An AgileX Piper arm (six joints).
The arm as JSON. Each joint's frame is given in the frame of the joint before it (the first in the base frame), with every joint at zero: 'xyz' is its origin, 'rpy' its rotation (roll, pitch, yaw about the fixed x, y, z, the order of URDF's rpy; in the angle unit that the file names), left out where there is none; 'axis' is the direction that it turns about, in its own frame. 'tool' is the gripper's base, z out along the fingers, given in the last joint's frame.
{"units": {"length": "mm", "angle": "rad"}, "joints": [
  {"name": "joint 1", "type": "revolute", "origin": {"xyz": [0.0, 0.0, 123.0]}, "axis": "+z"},
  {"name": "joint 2", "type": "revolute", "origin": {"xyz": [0.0, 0.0, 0.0]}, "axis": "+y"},
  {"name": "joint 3", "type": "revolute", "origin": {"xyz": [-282.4, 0.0, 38.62]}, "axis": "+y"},
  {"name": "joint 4", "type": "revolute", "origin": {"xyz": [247.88, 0.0, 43.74]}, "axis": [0.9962, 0.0, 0.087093]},
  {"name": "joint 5", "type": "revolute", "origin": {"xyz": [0.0, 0.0, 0.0]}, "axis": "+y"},
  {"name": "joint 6", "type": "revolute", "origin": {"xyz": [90.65, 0.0, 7.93]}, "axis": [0.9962, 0.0, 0.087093]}
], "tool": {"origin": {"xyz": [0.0, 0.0, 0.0], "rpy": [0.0, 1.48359, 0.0]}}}
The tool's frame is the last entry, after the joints.
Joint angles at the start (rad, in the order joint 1, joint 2, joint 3, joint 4, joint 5, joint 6):
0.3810 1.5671 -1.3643 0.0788 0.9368 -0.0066
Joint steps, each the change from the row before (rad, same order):
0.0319 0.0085 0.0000 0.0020 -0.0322 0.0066
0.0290 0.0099 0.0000 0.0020 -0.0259 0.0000
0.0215 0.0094 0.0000 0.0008 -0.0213 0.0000
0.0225 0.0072 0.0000 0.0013 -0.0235 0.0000
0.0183 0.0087 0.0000 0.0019 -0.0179 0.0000
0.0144 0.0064 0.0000 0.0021 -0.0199 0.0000
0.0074 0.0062 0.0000 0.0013 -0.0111 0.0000
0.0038 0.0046 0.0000 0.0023 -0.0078 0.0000
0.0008 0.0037 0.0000 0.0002 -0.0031 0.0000
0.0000 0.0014 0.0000 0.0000 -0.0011 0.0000
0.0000 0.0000 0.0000 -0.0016 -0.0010 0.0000
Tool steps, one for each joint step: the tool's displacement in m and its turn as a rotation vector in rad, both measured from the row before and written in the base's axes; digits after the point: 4 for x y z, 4 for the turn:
-0.0005 0.0114 -0.0014 0.0136 -0.0194 0.0234
-0.0007 0.0106 -0.0021 0.0082 -0.0138 0.0266
-0.0002 0.0081 -0.0022 0.0057 -0.0104 0.0196
-0.0009 0.0083 -0.0013 0.0083 -0.0140 0.0204
-0.0005 0.0070 -0.0021 0.0058 -0.0073 0.0165
-0.0002 0.0057 -0.0012 0.0081 -0.0108 0.0123
0.0004 0.0033 -0.0016 0.0034 -0.0037 0.0062
0.0005 0.0020 -0.0012 0.0034 -0.0017 0.0027
0.0006 0.0007 -0.0012 -0.0002 0.0006 0.0005
0.0003 0.0002 -0.0004 -0.0002 0.0003 -0.0001
0.0001 -0.0001 0.0000 -0.0009 -0.0017 0.0002

